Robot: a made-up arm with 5 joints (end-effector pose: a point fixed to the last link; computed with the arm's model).
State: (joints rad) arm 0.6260 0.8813 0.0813 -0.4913 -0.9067
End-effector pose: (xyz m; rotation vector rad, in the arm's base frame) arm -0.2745 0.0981 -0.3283 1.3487 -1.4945 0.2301
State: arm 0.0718 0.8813 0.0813 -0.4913 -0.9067
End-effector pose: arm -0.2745 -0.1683 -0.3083 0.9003 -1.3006 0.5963
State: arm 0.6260 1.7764 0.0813 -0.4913 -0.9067
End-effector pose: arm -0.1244 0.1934 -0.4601 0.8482 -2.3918 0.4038
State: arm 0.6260 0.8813 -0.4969 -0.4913 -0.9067
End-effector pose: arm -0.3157 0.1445 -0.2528 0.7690 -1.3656 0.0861
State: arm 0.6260 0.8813 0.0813 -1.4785 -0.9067
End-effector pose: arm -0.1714 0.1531 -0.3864 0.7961 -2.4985 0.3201
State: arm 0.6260 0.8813 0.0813 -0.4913 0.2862
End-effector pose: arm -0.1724 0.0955 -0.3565 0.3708 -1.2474 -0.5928
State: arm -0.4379 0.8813 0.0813 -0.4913 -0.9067
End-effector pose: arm -0.2745 -0.3705 -0.1679 0.4784 -1.0749 0.8777
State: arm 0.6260 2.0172 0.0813 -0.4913 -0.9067
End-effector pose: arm -0.0650 0.2026 -0.4728 0.6608 -2.6120 0.4482
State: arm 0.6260 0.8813 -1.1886 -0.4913 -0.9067
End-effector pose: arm -0.3107 0.2410 -0.1882 0.1030 -1.1300 -0.0718
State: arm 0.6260 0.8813 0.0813 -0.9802 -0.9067
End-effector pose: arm -0.2335 0.1330 -0.3676 1.1200 -2.0065 0.2784
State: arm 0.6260 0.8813 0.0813 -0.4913 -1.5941
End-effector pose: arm -0.3199 0.0581 -0.3480 1.8774 -1.4720 0.7975
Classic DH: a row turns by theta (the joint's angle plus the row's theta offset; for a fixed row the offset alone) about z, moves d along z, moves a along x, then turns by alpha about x. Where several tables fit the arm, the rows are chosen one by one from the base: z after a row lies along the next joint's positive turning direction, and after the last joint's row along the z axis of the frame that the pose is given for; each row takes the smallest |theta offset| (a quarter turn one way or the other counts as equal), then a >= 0, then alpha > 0; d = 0 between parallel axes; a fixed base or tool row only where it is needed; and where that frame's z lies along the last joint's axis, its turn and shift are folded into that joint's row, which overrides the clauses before.
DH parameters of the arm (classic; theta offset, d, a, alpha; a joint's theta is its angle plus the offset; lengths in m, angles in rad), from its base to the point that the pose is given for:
base (fixed): 1.5708 0.15 0 1.5708
joint 1: -1.5708 -0.03 0.37 1.5708
joint 2: 0 0.07 -0.03 -1.5708
joint 3: 0 -0.09 -0.06 -1.5708
joint 4: 0 -0.21 -0.08 -1.5708
joint 5: -1.5708 0.08 0.08 1.5708
tool (fixed): -1.5708 -0.05 0 0

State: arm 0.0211 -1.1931 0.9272 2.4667 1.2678
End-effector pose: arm -0.1225 -0.2975 -0.2259 1.3174 1.6447 2.2654
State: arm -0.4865 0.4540 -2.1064 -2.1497 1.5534
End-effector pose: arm -0.1830 -0.0250 -0.0179 1.0345 1.8591 -0.7980
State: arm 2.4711 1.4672 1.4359 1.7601 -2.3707
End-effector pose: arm 0.1648 0.3459 0.2537 -1.2185 -0.1824 -1.5726
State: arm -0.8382 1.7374 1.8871 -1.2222 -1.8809
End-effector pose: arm 0.1750 -0.4949 -0.2238 -1.8330 -0.2056 -1.5972
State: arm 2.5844 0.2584 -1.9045 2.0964 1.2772
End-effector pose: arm -0.1405 -0.0164 0.3775 -0.0835 1.3284 1.7075
